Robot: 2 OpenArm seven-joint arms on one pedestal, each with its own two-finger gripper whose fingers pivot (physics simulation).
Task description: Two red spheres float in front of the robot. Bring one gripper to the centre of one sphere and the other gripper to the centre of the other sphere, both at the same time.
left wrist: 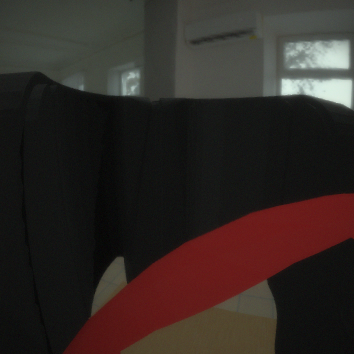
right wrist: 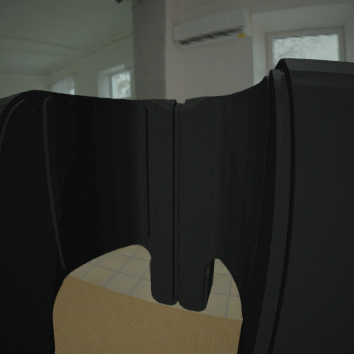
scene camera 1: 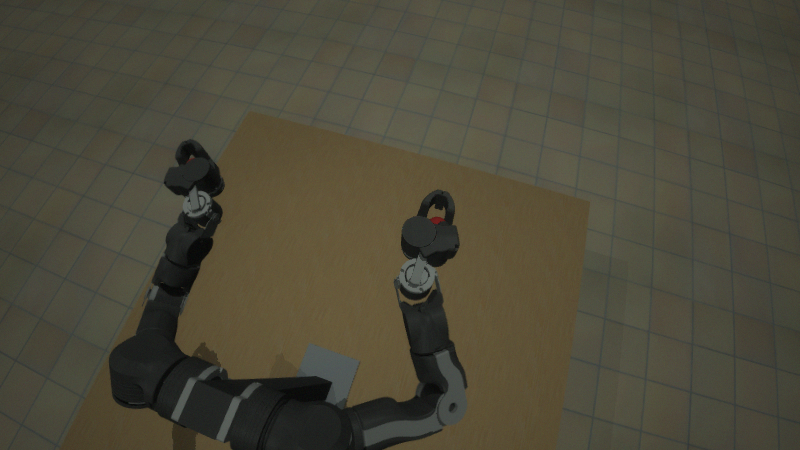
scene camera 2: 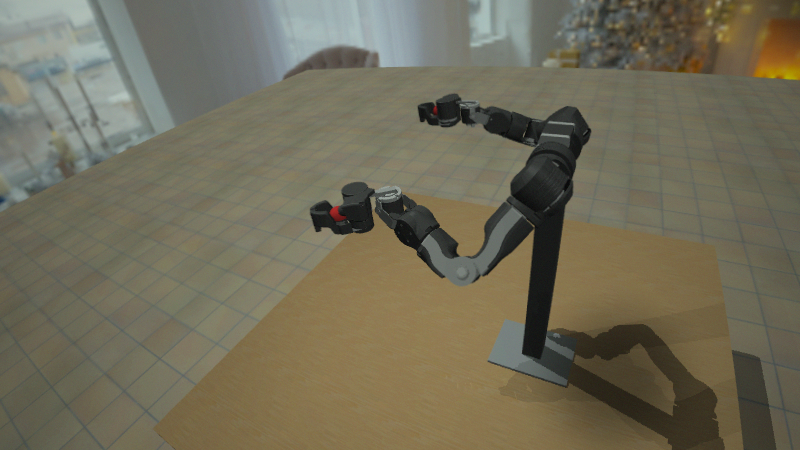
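My left gripper (scene camera 1: 189, 146) (scene camera 2: 317, 221) (left wrist: 155, 200) is shut, with nothing gripped. One red sphere (scene camera 1: 190, 160) (scene camera 2: 336, 213) (left wrist: 215, 255) sits behind its fingertips, inside the loop of the fingers near the gripper body. It is largely hidden in scene camera 1 and crosses the left wrist view as a broad red band that covers the fingertips. My right gripper (scene camera 1: 439, 200) (scene camera 2: 423, 114) (right wrist: 178, 295) is also shut, its fingertips meeting. The other red sphere (scene camera 1: 436, 220) (scene camera 2: 435, 111) lies between its finger bases against the gripper body, partly hidden. It does not show in the right wrist view.
Both grippers hang in the air, well apart. The pedestal (scene camera 2: 545, 285) stands on a grey base plate (scene camera 1: 335, 361) (scene camera 2: 506, 347) on a wood-coloured mat (scene camera 1: 335, 251) (scene camera 2: 335, 335). Tiled floor (scene camera 1: 671, 167) (scene camera 2: 111, 251) surrounds the mat.
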